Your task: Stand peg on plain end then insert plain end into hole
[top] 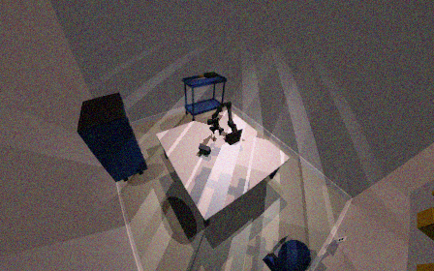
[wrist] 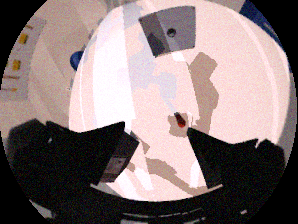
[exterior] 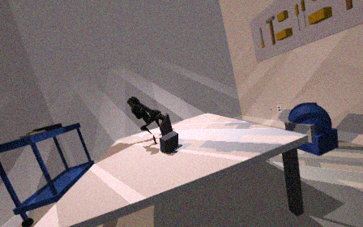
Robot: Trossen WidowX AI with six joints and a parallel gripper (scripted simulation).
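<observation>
Now: the red peg 20 mm ahead of my gripper tip, 30 mm to the right of it and 60 mm below it. The rest, counted from my gripper tip: sloped panel 220 mm ahead, 100 mm to the left, 60 mm below.
</observation>
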